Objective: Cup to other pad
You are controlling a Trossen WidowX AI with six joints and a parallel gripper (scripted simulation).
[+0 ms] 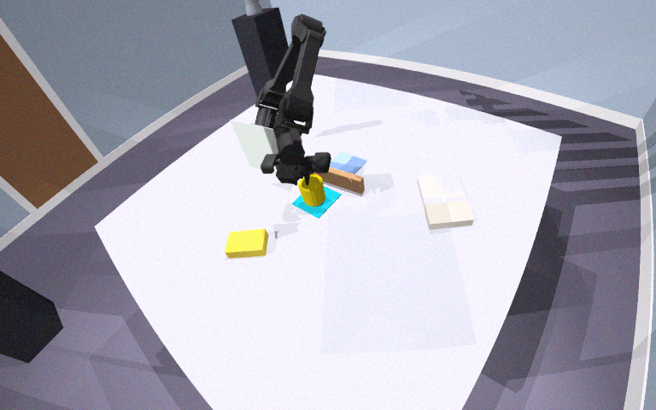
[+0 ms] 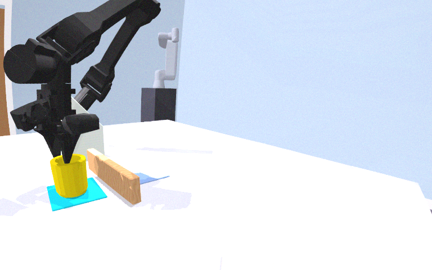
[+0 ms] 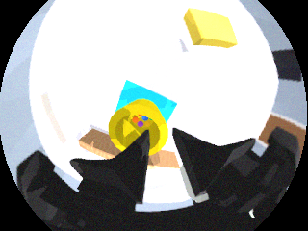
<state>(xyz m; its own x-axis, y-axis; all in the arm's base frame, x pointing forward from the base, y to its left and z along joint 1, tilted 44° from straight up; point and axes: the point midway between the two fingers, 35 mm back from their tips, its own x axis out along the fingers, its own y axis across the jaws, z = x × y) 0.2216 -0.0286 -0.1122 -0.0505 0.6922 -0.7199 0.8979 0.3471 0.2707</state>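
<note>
The yellow cup is 2 cm below my gripper tip, 2 cm ahead of it and 1 cm to the left of it. Round my gripper tip: bright cyan pad 7 cm below, 3 cm ahead, 1 cm to the left; wooden bar 10 cm to the left, 4 cm below, 3 cm ahead; purple marble 4 cm below, 3 cm ahead, 2 cm to the left.
</note>
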